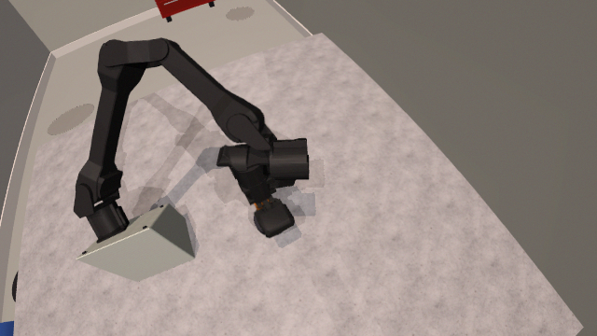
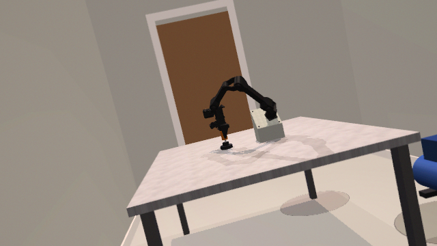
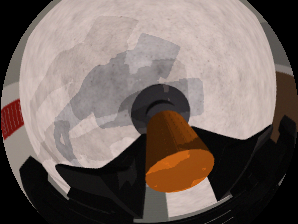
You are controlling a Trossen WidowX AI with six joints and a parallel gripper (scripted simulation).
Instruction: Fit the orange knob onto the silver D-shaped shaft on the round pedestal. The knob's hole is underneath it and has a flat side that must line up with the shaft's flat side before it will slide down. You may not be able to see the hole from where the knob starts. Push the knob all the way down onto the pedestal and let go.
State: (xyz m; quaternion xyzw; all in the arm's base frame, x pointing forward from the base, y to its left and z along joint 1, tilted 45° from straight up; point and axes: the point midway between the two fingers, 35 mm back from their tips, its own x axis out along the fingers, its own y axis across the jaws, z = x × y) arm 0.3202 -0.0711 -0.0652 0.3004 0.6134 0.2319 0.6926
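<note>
Right now my gripper tip is 3 cm below the orange knob. Round my gripper tip: black round pedestal (4 cm below).
</note>
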